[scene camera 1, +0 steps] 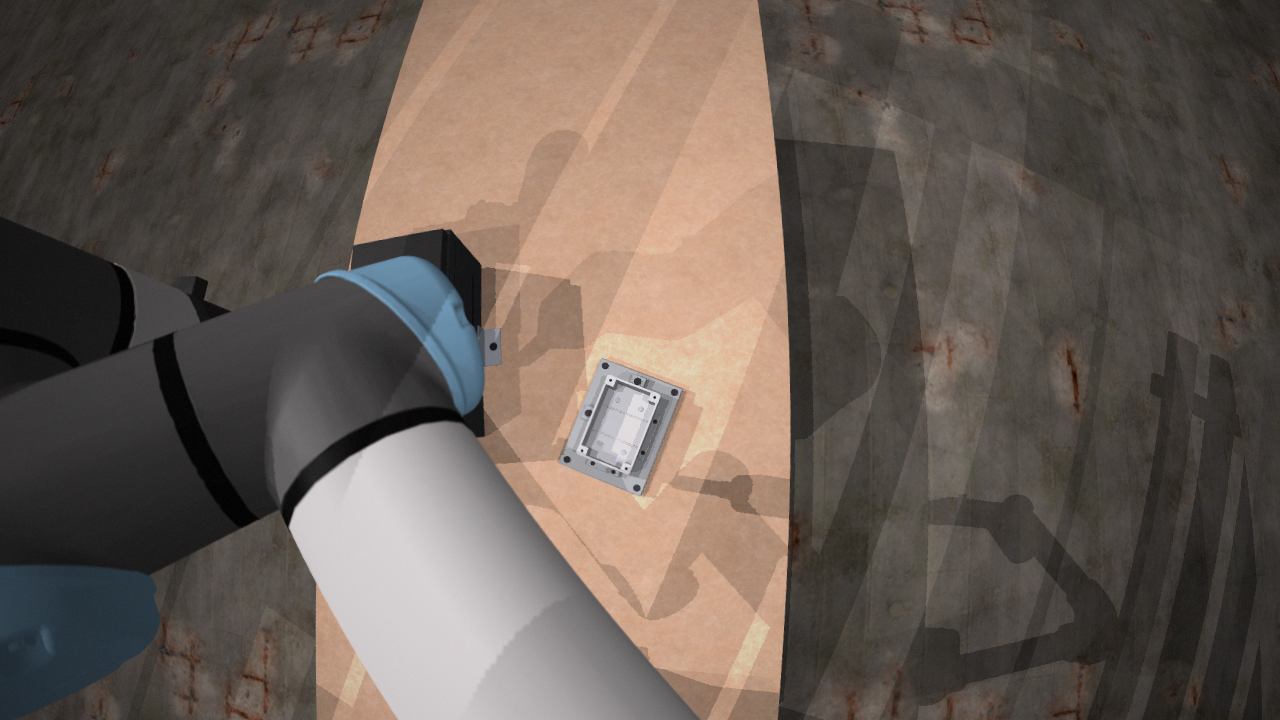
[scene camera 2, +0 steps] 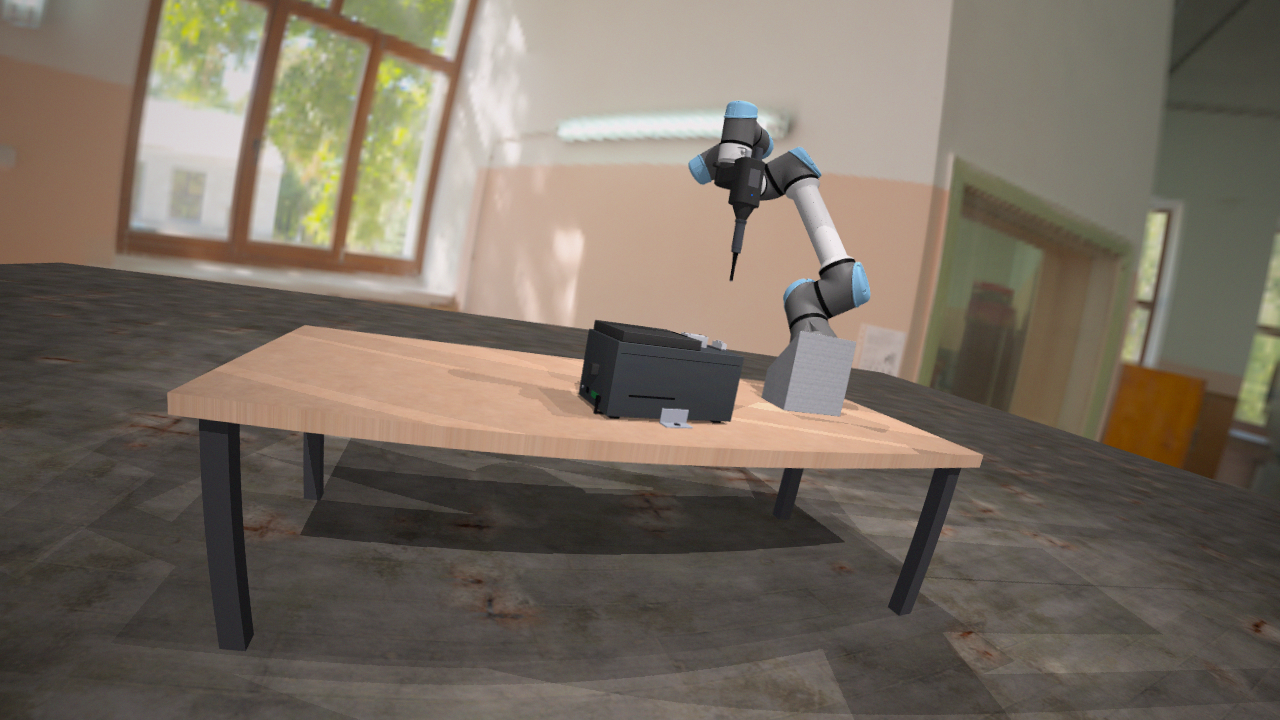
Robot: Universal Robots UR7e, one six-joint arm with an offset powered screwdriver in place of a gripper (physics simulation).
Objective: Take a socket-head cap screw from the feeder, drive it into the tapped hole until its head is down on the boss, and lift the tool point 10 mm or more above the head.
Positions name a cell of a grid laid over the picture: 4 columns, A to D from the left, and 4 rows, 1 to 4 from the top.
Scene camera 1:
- black screw feeder: B2
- grey plate: C3
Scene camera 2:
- black screw feeder: C3
